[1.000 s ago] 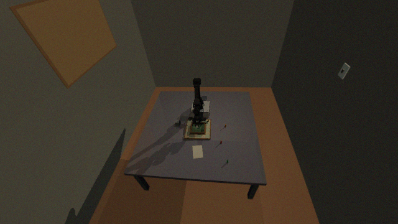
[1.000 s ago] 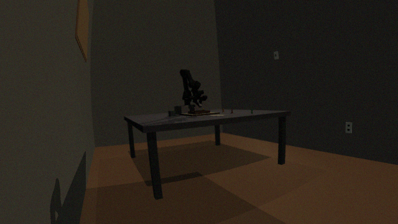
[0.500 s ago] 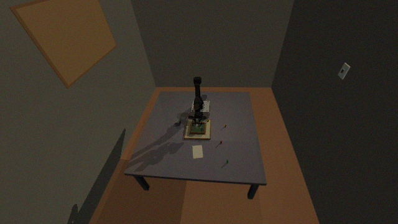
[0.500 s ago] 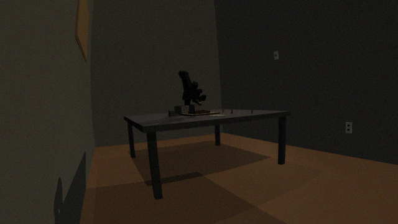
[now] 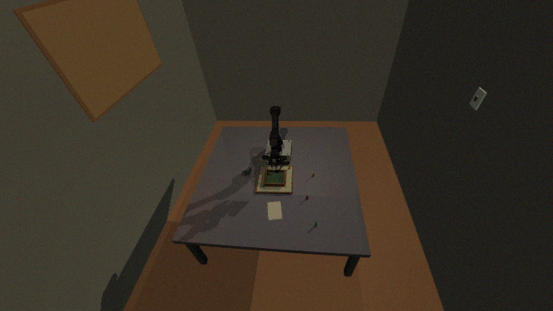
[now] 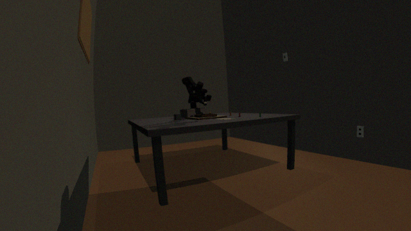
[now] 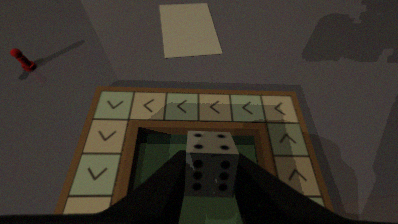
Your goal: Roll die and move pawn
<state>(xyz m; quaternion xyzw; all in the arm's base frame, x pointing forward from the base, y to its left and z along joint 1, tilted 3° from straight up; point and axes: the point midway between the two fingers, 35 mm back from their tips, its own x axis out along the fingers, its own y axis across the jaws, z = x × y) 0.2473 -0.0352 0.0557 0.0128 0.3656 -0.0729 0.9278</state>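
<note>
My gripper tip is 120 mm above the green dice tray. The rest, counted from my gripper tip: white card: 290 mm ahead, 130 mm below, 20 mm to the right; grey cube: 240 mm to the right, 110 mm below, 100 mm behind.
</note>
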